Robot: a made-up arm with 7 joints. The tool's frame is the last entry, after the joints.
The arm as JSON. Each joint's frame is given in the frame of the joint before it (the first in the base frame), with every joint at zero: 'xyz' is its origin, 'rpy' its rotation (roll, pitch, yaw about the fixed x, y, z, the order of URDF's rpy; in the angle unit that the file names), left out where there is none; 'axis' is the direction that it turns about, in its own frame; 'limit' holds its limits. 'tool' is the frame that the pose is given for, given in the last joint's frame.
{
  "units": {
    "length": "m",
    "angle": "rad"
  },
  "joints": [
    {
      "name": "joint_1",
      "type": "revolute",
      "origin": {
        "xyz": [
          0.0,
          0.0,
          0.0
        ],
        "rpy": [
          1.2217,
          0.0,
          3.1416
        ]
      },
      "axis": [
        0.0,
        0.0,
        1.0
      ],
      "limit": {
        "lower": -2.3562,
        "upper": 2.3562
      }
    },
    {
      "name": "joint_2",
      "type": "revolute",
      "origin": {
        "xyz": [
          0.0,
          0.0,
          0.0
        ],
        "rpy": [
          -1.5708,
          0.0,
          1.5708
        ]
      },
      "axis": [
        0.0,
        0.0,
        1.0
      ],
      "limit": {
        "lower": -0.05,
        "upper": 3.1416
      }
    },
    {
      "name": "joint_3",
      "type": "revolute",
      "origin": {
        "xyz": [
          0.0,
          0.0,
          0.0
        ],
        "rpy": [
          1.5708,
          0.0,
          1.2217
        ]
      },
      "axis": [
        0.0,
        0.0,
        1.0
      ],
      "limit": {
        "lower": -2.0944,
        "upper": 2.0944
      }
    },
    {
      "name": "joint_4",
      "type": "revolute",
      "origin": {
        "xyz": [
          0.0,
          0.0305,
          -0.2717
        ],
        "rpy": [
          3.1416,
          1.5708,
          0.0
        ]
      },
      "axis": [
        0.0,
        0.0,
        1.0
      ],
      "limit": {
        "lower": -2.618,
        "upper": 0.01
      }
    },
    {
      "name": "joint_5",
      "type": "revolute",
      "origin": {
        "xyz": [
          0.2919,
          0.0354,
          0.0
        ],
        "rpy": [
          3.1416,
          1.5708,
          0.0
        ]
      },
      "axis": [
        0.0,
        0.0,
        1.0
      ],
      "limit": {
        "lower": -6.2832,
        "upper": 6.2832
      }
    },
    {
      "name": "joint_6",
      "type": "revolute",
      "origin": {
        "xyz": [
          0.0,
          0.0,
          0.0
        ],
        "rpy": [
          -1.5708,
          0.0,
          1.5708
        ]
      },
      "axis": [
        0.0,
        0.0,
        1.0
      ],
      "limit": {
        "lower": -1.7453,
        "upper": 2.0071
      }
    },
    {
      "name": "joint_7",
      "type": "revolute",
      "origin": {
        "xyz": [
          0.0,
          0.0,
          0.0
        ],
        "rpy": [
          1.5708,
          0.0,
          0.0
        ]
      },
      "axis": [
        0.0,
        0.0,
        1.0
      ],
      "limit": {
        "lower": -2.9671,
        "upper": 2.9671
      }
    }
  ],
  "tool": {
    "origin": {
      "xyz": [
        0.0,
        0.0,
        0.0
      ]
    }
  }
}
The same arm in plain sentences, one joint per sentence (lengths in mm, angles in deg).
The arm has seven revolute joints in a row. What follows holds with every joint at zero, and every direction is one of the base frame's. Joint 1 sits at the same point as the base frame's origin and turns about the direction (0, 0.9397, 0.342), from -135.00 to 135.00 deg. Joint 2 sits at the same point as joint 1 and turns about +x, from -2.86 to 180.00 deg. Joint 3 sits at the same point as joint 2 and turns about +z, from -120.00 to 120.00 deg. Joint 4 sits 30.5 mm along +x and 271.7 mm along -z from joint 3 and turns about +y, from -150.00 to 0.57 deg. Joint 5 sits 35.4 mm along -x and 291.9 mm along -z from joint 4 and turns about +z, from -360.00 to 360.00 deg. Joint 6 sits at the same point as joint 5 and turns about +y, from -100.00 to 115.00 deg. Joint 7 sits at the same point as joint 6 and turns about +z, from -170.00 to 170.00 deg. The tool frame, which is the frame that the pose is given for, sits at the same point as joint 7; its axes are the base frame's turned by roll 0.00, pitch 0.00 and yaw 0.00 deg (as in URDF: about the fixed x, then y, then z).
